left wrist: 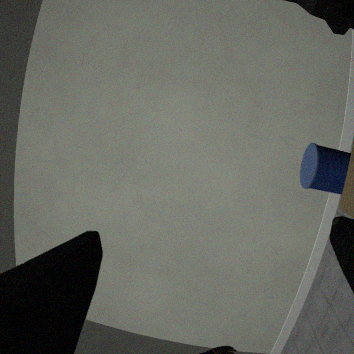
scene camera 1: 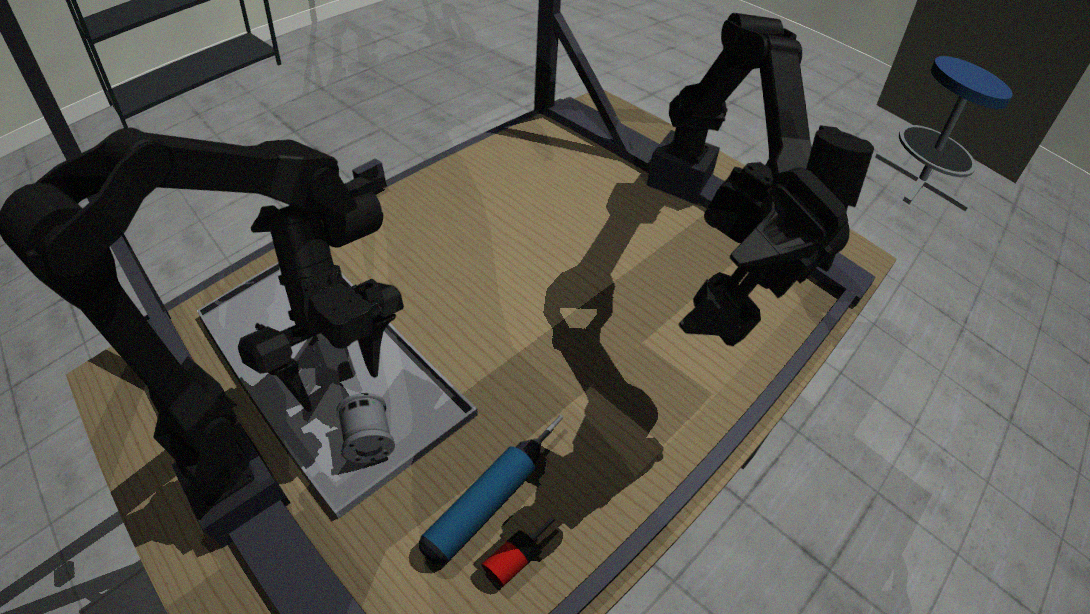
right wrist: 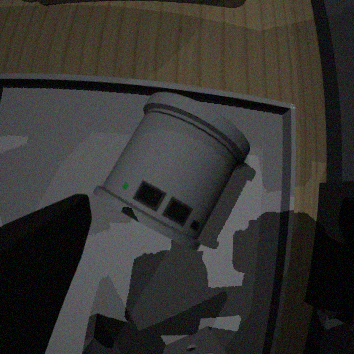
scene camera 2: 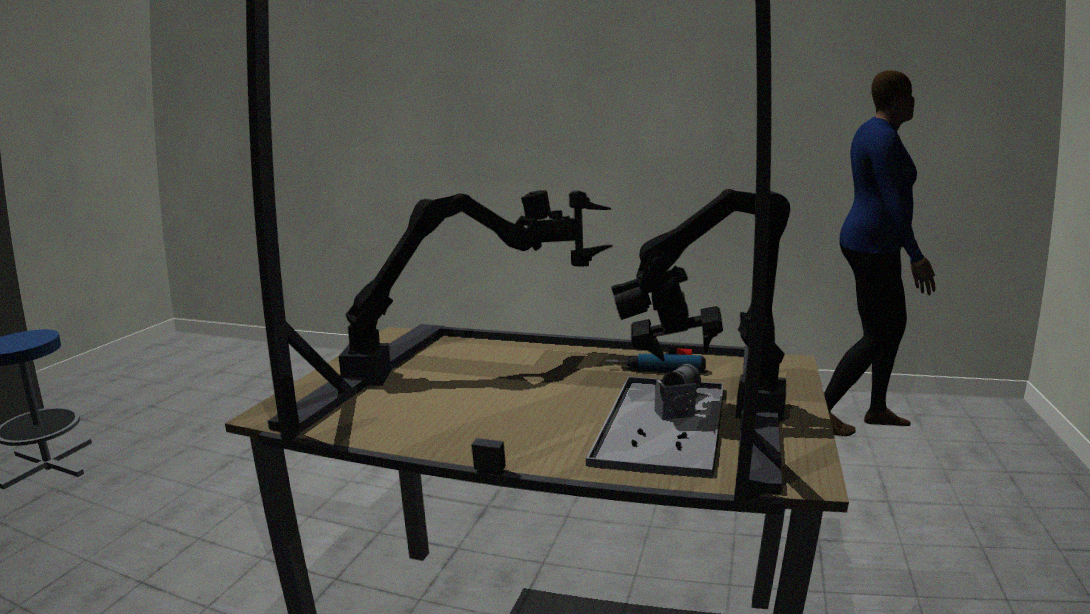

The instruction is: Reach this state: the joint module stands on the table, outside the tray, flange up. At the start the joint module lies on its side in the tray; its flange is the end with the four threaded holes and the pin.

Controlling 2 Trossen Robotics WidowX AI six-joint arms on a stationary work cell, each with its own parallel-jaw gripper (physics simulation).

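Where they show: left gripper, fingertip midpoint: (left wrist: pixel 220 238) (scene camera 1: pixel 706 296) (scene camera 2: pixel 611 227); right gripper, fingertip midpoint: (scene camera 1: pixel 342 393) (right wrist: pixel 220 209) (scene camera 2: pixel 684 356); left arm's base, link origin: (scene camera 1: pixel 687 150) (scene camera 2: pixel 364 349); right arm's base, link origin: (scene camera 1: pixel 221 473) (scene camera 2: pixel 762 384).
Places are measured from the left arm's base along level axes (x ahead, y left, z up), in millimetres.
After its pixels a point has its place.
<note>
The joint module (scene camera 1: pixel 364 424) {x 728, y -128, z -8 mm} (scene camera 2: pixel 682 374) {x 718, y -162, z -12 mm} (right wrist: pixel 175 157) {x 719, y -134, z -9 mm}, a light grey cylinder with dark square windows near one end, lies on its side in the tray (scene camera 1: pixel 411 459) {x 716, y -77, z -61 mm} (scene camera 2: pixel 652 466) {x 610, y -483, z -60 mm} (right wrist: pixel 289 165) {x 809, y -152, z -58 mm}. In scene camera 1 a round end face with small holes points to the picture's front; the pin cannot be made out. My right gripper (scene camera 1: pixel 340 392) {x 723, y -156, z 27 mm} (scene camera 2: pixel 684 353) {x 723, y -156, z 27 mm} (right wrist: pixel 220 209) {x 723, y -156, z 27 mm} is open and empty above the tray, pointing down, with its fingertips apart from the module. My left gripper (scene camera 1: pixel 707 292) {x 595, y 168, z 254 mm} (scene camera 2: pixel 610 227) {x 595, y 168, z 254 mm} (left wrist: pixel 220 238) {x 595, y 168, z 254 mm} is open and empty, high above the table.
A grey angled bracket (scene camera 2: pixel 675 400) {x 685, y -272, z -26 mm} (right wrist: pixel 167 285) stands in the tray beside the module, with several small dark screws. A blue screwdriver-like tool (scene camera 1: pixel 480 499) {x 726, y 29, z -32 mm} (scene camera 2: pixel 663 362) {x 706, y 9, z -44 mm} and a red-ended tool (scene camera 1: pixel 507 562) {x 773, y 91, z -39 mm} (scene camera 2: pixel 684 351) {x 770, y 78, z -41 mm} lie outside the tray. Dark frame posts (scene camera 2: pixel 263 228) {x -75, y -360, z 345 mm} rise at the table edge.
</note>
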